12 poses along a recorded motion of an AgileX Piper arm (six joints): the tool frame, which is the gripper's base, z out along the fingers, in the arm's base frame.
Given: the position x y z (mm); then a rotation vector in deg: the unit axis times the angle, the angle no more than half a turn.
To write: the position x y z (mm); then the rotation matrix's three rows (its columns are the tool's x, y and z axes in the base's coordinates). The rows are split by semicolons. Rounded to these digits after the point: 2 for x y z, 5 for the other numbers.
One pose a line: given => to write
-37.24 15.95 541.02 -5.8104 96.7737 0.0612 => -37.24 15.95 541.02; -0.11694 -0.06769 0.99083; -0.06644 0.99597 0.06020; -0.99091 -0.05879 -0.12097
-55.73 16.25 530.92 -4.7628 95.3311 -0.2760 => -55.73 16.25 530.92; -0.09226 -0.05169 0.99439; -0.05745 0.99726 0.04651; -0.99408 -0.05283 -0.09497
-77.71 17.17 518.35 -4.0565 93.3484 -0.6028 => -77.71 17.17 518.35; -0.05798 -0.03953 0.99753; -0.05241 0.99796 0.03650; -0.99694 -0.05017 -0.05993
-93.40 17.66 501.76 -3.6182 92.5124 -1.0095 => -93.40 17.66 501.76; -0.04357 -0.02992 0.99860; -0.05170 0.99828 0.02765; -0.99771 -0.05042 -0.04504
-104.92 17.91 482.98 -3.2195 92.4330 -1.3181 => -104.92 17.91 482.98; -0.04233 -0.02206 0.99886; -0.05053 0.99852 0.01991; -0.99782 -0.04963 -0.04338
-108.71 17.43 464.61 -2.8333 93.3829 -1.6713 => -108.71 17.43 464.61; -0.05904 -0.01427 0.99815; -0.04998 0.99869 0.01132; -0.99700 -0.04922 -0.05968
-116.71 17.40 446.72 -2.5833 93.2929 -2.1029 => -116.71 17.40 446.72; -0.05767 -0.00678 0.99831; -0.05176 0.99865 0.00380; -0.99699 -0.05145 -0.05794
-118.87 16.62 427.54 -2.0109 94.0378 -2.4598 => -118.87 16.62 427.54; -0.07086 0.00319 0.99748; -0.04896 0.99878 -0.00667; -0.99628 -0.04931 -0.07062
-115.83 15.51 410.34 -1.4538 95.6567 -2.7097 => -115.83 15.51 410.34; -0.09917 0.01148 0.99500; -0.04486 0.99887 -0.01600; -0.99406 -0.04623 -0.09854
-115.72 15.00 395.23 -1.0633 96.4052 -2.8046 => -115.72 15.00 395.23; -0.11223 0.01664 0.99354; -0.04115 0.99892 -0.02138; -0.99283 -0.04328 -0.11143
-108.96 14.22 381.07 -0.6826 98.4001 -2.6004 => -108.96 14.22 381.07; -0.14666 0.01818 0.98902; -0.03408 0.99914 -0.02342; -0.98860 -0.03714 -0.14592
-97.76 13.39 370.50 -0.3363 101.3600 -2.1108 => -97.76 13.39 370.50; -0.19735 0.01644 0.98020; -0.02438 0.99947 -0.02167; -0.98003 -0.02818 -0.19684
